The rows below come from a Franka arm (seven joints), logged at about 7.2 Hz.
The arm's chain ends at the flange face. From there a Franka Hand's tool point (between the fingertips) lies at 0.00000 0.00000 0.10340 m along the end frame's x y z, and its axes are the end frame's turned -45 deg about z.
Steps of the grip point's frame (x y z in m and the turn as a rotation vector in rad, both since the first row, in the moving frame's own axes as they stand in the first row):
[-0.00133 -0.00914 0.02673 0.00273 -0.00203 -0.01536]
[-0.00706 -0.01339 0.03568 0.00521 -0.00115 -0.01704]
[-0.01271 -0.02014 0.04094 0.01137 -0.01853 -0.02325]
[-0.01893 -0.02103 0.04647 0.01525 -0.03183 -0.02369]
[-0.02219 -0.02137 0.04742 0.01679 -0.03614 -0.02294]
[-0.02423 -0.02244 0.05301 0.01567 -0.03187 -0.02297]
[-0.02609 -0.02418 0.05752 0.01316 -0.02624 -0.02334]
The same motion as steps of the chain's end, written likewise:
[-0.00706 -0.00547 0.02673 0.00049 -0.00337 -0.01536]
[-0.01399 -0.00418 0.03568 0.00287 -0.00450 -0.01704]
[-0.02105 -0.00580 0.04096 -0.00506 -0.02114 -0.02325]
[-0.02483 -0.00274 0.04653 -0.01172 -0.03329 -0.02369]
[-0.02695 -0.00088 0.04750 -0.01368 -0.03743 -0.02294]
[-0.02954 0.00004 0.05308 -0.01146 -0.03362 -0.02297]
[-0.03268 0.00036 0.05756 -0.00925 -0.02786 -0.02334]

